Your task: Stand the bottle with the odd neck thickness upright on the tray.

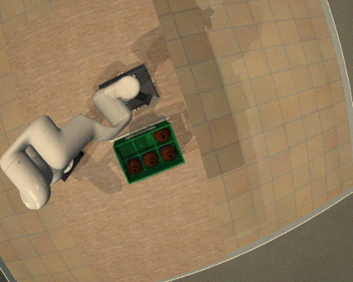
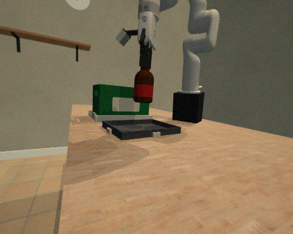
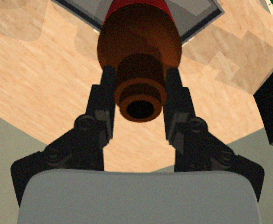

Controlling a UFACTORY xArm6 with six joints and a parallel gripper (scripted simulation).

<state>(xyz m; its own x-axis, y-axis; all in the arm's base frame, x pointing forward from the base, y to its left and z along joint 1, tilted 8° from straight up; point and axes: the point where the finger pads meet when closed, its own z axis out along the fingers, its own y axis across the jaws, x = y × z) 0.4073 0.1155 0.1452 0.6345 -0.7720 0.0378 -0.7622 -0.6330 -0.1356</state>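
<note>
My gripper is now 7 cm above the brown bottle. The rest, counted from my hand: tray: 25 cm below; then green crate: 4 cm behind, 29 cm to the right, 18 cm below.
</note>
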